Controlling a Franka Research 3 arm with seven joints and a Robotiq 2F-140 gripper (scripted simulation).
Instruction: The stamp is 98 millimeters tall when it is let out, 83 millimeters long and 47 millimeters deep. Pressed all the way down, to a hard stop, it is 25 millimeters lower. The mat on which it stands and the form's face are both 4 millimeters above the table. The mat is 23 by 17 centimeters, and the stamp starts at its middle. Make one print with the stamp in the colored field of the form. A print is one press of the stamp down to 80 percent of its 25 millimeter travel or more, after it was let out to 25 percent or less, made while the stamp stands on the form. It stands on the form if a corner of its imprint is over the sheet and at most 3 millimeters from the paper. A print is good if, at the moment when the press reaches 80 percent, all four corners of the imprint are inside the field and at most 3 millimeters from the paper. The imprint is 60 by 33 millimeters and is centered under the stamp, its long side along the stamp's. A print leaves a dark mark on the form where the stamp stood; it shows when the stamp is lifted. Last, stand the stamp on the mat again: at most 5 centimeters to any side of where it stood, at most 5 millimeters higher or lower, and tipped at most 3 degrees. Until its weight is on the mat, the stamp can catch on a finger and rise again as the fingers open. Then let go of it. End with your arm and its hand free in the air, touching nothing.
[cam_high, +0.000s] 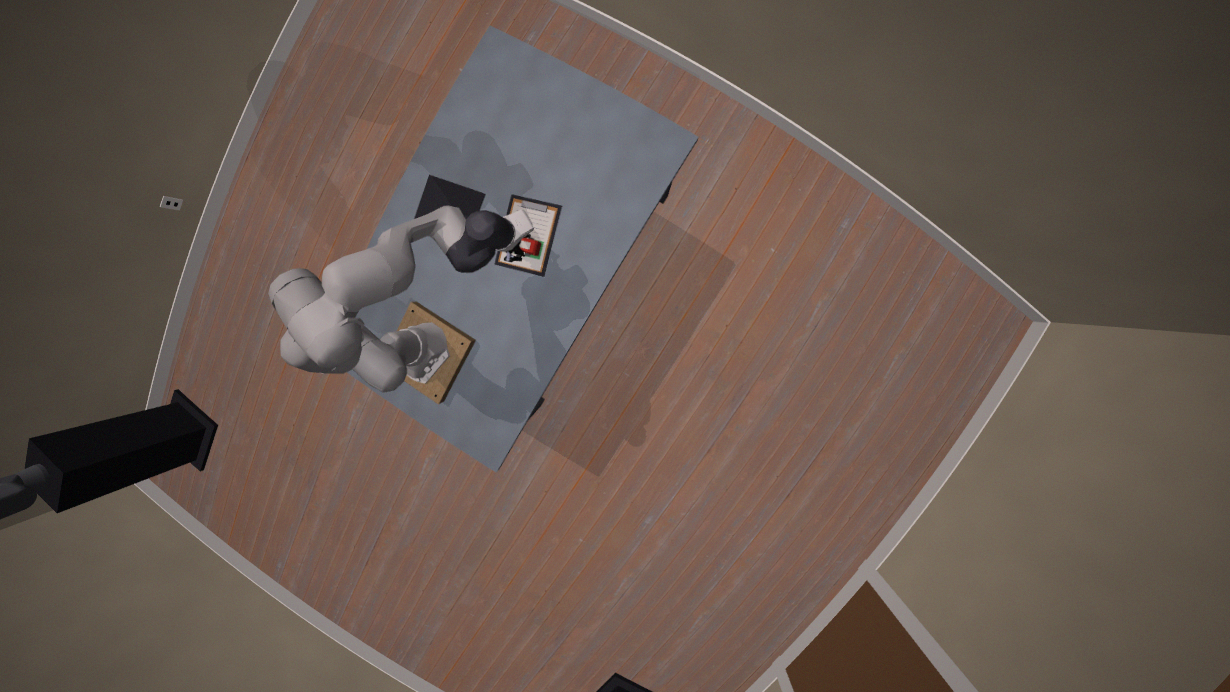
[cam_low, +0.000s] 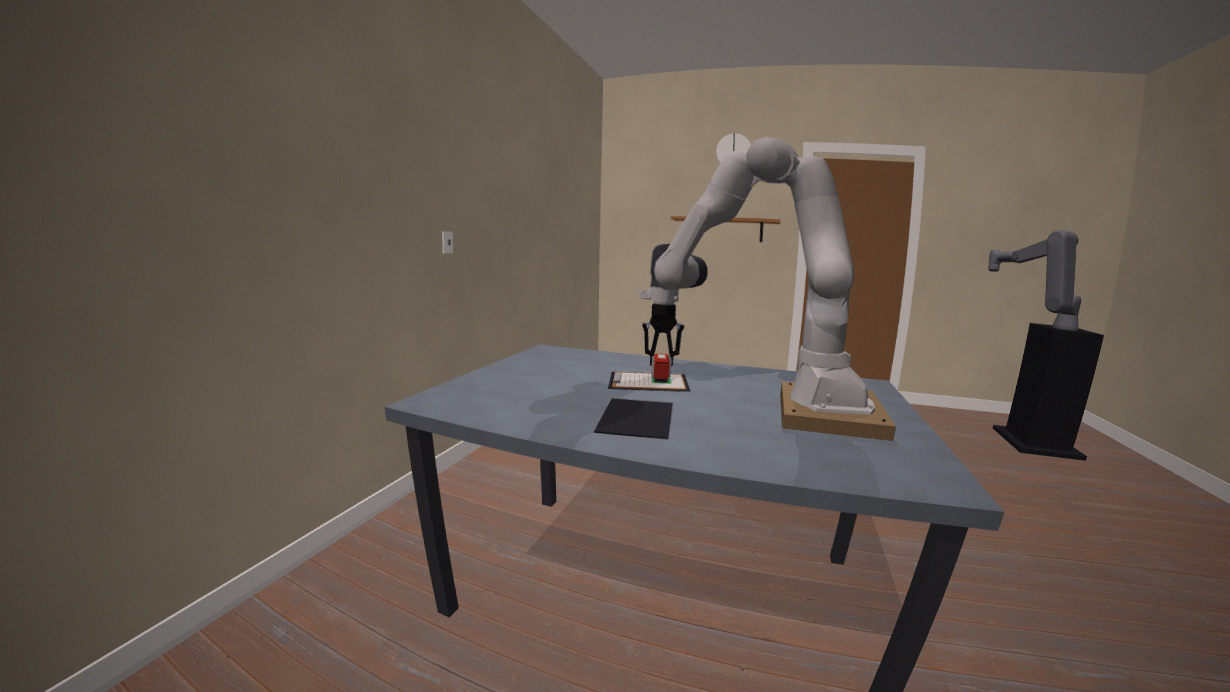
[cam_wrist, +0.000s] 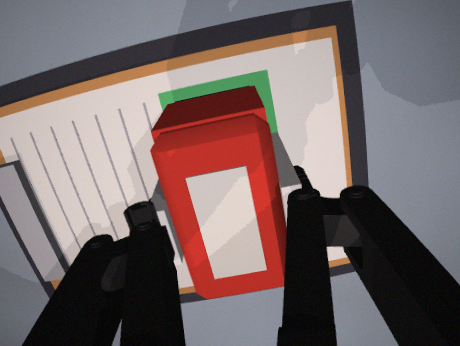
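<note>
Now: the red stamp 1 cm below my hand. From my hand the other things lie so: black mat: 4 cm behind, 33 cm to the left, 4 cm below.
</note>
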